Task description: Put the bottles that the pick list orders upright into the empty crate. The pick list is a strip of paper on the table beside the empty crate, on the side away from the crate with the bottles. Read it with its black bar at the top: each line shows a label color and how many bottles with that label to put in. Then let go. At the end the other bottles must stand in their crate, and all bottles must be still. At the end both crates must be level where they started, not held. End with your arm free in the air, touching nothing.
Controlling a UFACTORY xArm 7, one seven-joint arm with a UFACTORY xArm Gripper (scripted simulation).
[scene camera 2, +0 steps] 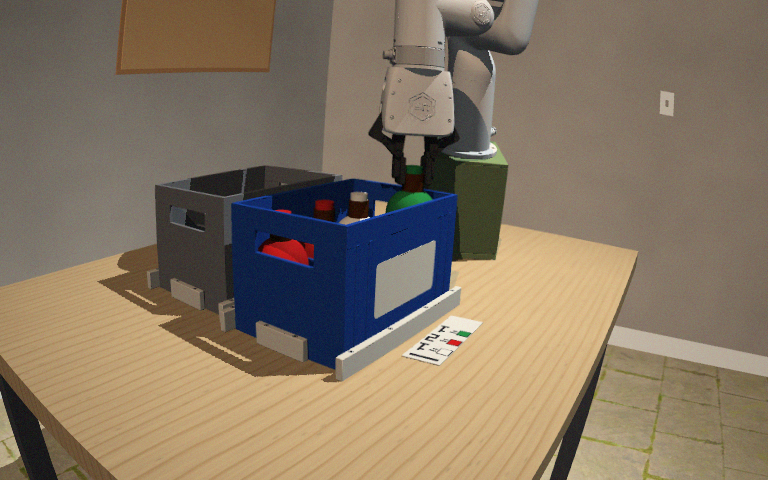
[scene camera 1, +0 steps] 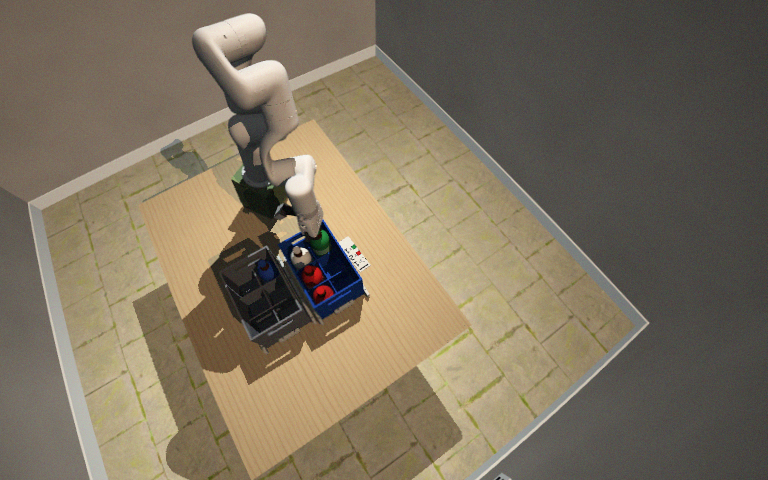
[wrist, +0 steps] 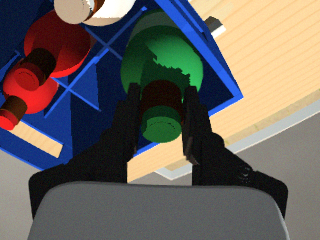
Labels:
A grey crate shows in scene camera 2 and in scene camera 1; in the wrist view it is out of frame. One and the same spot on the grey crate: [scene camera 2: 202,257] is [scene camera 1: 294,324].

